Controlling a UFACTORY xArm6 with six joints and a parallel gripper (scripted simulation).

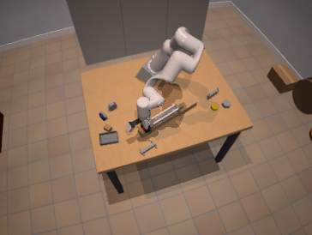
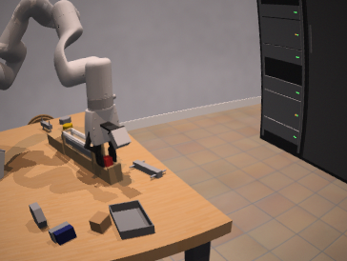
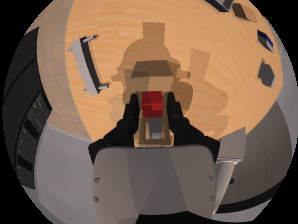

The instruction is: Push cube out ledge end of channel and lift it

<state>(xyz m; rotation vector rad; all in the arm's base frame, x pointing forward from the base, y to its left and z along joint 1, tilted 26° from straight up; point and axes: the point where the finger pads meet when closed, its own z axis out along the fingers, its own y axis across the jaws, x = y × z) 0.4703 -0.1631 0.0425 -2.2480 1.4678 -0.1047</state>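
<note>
The red cube lies 1 cm below my hand. Round my hand: grey tray (1 cm ahead, 25 cm to the right, 6 cm below); blue block (17 cm behind, 28 cm to the right, 5 cm below); brown block (6 cm behind, 25 cm to the right, 5 cm below).
</note>
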